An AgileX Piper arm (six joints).
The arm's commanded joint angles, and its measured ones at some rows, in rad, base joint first. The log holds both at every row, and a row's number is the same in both.
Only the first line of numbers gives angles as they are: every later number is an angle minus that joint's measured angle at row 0.
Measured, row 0:
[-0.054, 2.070, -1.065, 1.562, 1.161, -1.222]
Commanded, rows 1 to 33:
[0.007, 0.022, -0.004, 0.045, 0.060, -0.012]
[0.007, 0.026, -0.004, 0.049, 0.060, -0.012]
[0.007, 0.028, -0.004, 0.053, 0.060, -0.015]
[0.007, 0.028, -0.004, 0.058, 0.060, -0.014]
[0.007, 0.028, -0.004, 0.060, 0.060, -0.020]
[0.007, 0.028, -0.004, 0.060, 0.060, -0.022]
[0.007, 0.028, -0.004, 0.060, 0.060, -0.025]
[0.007, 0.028, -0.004, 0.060, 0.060, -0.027]
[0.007, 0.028, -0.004, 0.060, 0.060, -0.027]
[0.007, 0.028, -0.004, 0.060, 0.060, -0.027]
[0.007, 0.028, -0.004, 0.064, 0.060, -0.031]
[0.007, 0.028, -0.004, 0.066, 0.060, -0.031]
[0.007, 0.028, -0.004, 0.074, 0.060, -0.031]
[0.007, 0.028, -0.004, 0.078, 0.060, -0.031]
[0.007, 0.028, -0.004, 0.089, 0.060, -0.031]
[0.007, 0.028, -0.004, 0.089, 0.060, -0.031]
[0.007, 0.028, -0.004, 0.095, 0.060, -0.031]
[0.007, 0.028, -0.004, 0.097, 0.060, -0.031]
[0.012, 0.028, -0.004, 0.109, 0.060, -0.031]
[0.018, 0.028, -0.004, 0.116, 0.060, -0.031]
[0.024, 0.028, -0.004, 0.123, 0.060, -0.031]
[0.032, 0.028, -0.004, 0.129, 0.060, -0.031]
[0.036, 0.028, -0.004, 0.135, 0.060, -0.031]
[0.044, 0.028, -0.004, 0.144, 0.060, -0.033]
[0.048, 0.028, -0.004, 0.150, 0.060, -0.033]
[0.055, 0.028, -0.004, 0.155, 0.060, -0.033]
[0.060, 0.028, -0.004, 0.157, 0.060, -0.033]
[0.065, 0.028, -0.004, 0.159, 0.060, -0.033]
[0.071, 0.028, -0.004, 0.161, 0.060, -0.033]
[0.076, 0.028, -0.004, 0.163, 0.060, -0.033]
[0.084, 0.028, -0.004, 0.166, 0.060, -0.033]
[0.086, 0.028, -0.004, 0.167, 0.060, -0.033]
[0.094, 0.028, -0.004, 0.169, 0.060, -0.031]
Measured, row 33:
[0.054, 0.040, 0.000, 0.130, -0.043, -0.019]
